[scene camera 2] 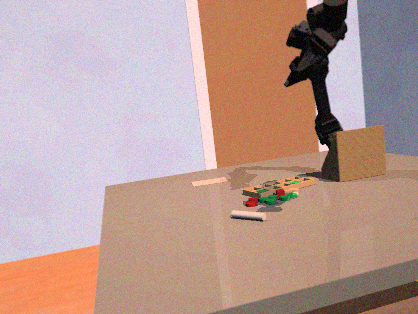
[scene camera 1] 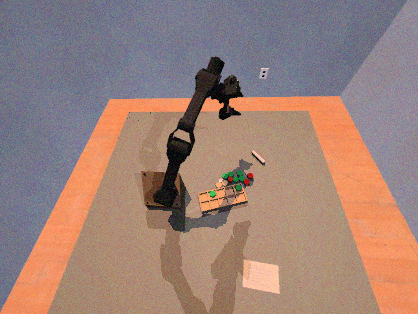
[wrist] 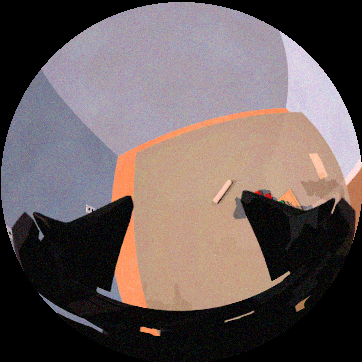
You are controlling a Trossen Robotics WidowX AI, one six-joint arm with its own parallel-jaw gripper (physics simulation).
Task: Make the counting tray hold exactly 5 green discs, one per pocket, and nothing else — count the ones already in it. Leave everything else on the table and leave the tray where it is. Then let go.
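The wooden counting tray [scene camera 1: 224, 208] [scene camera 2: 250, 194] [wrist: 290, 196] lies on the table, divided into two rows of pockets. One green disc [scene camera 1: 212, 194] [scene camera 2: 295, 182] sits in a pocket nearer the arm's base, another green disc [scene camera 1: 238, 187] [scene camera 2: 261, 191] in the far right corner pocket. Several loose green discs [scene camera 1: 240, 173] [scene camera 2: 271, 199] lie in a cluster behind the tray, mixed with red discs [scene camera 1: 250, 176] [scene camera 2: 252, 201]. My gripper [scene camera 1: 239, 104] [scene camera 2: 288, 64] [wrist: 187, 198] is open and empty, high above the table, away from the tray and discs. Its right finger hides part of them in the wrist view.
Tan discs [scene camera 1: 218, 185] lie against the tray's back edge. A pale stick [scene camera 1: 258, 157] [scene camera 2: 248, 215] [wrist: 223, 191] lies beyond the cluster. A paper sheet [scene camera 1: 261, 276] [scene camera 2: 209, 182] [wrist: 318, 166] lies apart on the table. The arm's brown base block [scene camera 1: 152, 187] [scene camera 2: 361, 152] stands left of the tray in scene camera 1.
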